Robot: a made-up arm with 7 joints. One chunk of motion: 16 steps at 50 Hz.
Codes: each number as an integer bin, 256 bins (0 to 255) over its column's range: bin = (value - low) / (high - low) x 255, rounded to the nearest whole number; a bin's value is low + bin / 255 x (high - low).
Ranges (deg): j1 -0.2..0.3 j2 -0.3..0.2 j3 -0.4..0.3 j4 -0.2..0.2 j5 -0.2..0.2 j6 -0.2..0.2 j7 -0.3..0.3
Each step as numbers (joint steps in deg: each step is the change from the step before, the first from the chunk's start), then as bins.
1 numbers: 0.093 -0.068 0.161 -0.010 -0.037 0.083 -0.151
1 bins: 149 118 204 121 104 180 63
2 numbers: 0.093 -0.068 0.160 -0.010 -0.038 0.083 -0.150
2 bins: 149 118 204 121 103 180 64
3 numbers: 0.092 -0.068 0.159 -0.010 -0.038 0.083 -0.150
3 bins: 149 118 204 121 103 180 64
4 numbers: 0.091 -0.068 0.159 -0.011 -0.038 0.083 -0.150
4 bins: 148 118 204 120 103 180 64
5 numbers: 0.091 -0.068 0.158 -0.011 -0.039 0.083 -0.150
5 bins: 148 118 203 120 103 180 64
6 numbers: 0.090 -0.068 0.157 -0.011 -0.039 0.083 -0.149
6 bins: 148 118 203 120 103 180 64
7 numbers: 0.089 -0.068 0.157 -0.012 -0.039 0.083 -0.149
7 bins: 147 118 203 120 103 180 64
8 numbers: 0.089 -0.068 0.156 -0.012 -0.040 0.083 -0.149
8 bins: 147 118 203 120 102 180 64
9 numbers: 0.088 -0.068 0.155 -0.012 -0.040 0.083 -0.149
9 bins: 147 118 202 120 102 180 64
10 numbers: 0.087 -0.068 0.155 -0.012 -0.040 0.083 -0.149
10 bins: 146 118 202 120 102 180 64
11 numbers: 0.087 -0.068 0.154 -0.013 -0.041 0.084 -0.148
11 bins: 146 118 202 119 101 181 65
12 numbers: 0.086 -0.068 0.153 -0.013 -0.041 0.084 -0.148
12 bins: 146 118 201 119 101 181 65
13 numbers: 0.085 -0.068 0.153 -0.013 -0.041 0.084 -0.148
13 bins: 145 118 201 119 101 181 65
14 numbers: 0.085 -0.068 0.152 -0.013 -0.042 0.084 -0.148
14 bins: 145 118 201 119 101 181 65
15 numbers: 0.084 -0.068 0.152 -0.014 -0.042 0.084 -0.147
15 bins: 145 118 201 119 101 181 65
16 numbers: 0.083 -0.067 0.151 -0.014 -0.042 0.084 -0.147
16 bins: 144 119 201 119 101 181 65
